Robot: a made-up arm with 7 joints. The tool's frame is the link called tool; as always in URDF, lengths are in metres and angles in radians. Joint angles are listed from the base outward. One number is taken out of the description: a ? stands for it. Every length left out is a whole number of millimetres.
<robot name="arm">
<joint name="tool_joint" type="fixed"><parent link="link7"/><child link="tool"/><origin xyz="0 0 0"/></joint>
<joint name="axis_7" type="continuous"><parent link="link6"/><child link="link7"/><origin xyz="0 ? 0" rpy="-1.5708 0 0"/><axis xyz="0 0 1"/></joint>
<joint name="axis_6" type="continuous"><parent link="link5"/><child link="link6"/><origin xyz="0 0 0" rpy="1.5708 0 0"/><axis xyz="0 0 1"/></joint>
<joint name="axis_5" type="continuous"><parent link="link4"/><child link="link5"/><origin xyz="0 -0.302 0" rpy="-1.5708 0 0"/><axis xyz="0 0 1"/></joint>
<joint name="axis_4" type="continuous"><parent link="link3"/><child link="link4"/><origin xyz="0 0.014 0" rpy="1.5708 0 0"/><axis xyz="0 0 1"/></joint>
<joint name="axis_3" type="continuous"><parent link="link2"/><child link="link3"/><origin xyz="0 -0.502 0" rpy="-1.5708 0 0"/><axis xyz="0 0 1"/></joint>
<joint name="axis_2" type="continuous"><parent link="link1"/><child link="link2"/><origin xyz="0 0.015 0" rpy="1.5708 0 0"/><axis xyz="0 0 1"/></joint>
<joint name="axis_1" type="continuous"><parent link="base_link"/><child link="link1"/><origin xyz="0 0 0.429" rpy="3.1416 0 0"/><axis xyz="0 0 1"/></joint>
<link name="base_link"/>
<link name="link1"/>
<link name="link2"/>
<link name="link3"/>
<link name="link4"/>
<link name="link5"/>
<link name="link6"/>
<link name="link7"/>
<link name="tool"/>
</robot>
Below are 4 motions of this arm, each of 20 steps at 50 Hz.
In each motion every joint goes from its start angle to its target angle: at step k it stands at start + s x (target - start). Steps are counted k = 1, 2, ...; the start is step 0. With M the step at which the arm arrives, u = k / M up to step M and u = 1 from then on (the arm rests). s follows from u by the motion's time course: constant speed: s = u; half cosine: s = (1 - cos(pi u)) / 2; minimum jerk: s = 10 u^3 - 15 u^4 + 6 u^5.
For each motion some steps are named. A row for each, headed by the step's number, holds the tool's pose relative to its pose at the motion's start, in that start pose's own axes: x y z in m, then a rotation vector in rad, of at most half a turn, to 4 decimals.
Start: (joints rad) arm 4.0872 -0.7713 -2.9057 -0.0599 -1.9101 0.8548 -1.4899
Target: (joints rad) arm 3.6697 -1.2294 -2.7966 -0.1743 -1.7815 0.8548 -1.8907
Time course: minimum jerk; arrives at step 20
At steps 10, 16, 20:
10: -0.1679 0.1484 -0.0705 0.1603 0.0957 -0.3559
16: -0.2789 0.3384 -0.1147 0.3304 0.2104 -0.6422
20: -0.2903 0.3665 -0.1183 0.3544 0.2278 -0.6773

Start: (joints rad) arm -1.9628 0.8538 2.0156 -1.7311 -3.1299 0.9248 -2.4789
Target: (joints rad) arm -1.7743 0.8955 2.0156 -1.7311 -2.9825 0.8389 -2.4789
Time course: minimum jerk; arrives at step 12
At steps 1, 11, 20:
1: -0.0003 -0.0004 0.0003 -0.0010 -0.0005 -0.0003
11: -0.0641 -0.0692 0.0519 -0.1898 -0.0907 -0.0680
20: -0.0645 -0.0695 0.0522 -0.1908 -0.0911 -0.0683

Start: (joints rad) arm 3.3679 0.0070 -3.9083 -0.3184 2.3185 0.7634 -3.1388
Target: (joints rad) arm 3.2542 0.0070 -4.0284 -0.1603 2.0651 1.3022 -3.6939
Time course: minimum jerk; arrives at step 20
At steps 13, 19, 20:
13: -0.0431 0.0970 0.0375 0.2925 0.4453 -0.5202
19: -0.0523 0.1238 0.0598 0.3564 0.6084 -0.6403
20: -0.0523 0.1239 0.0600 0.3567 0.6093 -0.6408

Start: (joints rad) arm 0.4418 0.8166 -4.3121 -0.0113 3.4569 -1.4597 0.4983
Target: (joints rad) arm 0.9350 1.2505 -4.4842 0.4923 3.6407 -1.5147 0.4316
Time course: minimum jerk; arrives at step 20
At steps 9, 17, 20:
9: 0.0198 0.1892 -0.0649 -0.0022 0.2483 0.2886
17: -0.0690 0.4475 -0.1672 -0.0370 0.6196 0.7207
20: -0.0764 0.4586 -0.1716 -0.0395 0.6373 0.7419

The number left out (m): -0.165
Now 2 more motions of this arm.
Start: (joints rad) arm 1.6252 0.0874 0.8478 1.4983 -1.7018 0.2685 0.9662
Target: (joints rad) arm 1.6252 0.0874 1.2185 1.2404 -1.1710 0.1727 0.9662
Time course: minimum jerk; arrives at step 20
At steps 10, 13, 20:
10: -0.0956 0.0314 0.0273 0.1598 0.1770 0.3124
13: -0.1455 0.0433 0.0509 0.2633 0.2654 0.4799
20: -0.1883 0.0503 0.0768 0.3654 0.3395 0.6294

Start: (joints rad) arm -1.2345 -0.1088 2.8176 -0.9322 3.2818 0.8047 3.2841
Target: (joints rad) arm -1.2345 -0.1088 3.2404 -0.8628 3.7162 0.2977 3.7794
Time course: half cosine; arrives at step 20
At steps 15, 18, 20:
15: 0.0506 -0.1698 0.0519 -0.6835 -0.1619 0.7385
18: 0.0574 -0.1867 0.0650 -0.7750 -0.1532 0.8605
20: 0.0588 -0.1898 0.0677 -0.7930 -0.1505 0.8854

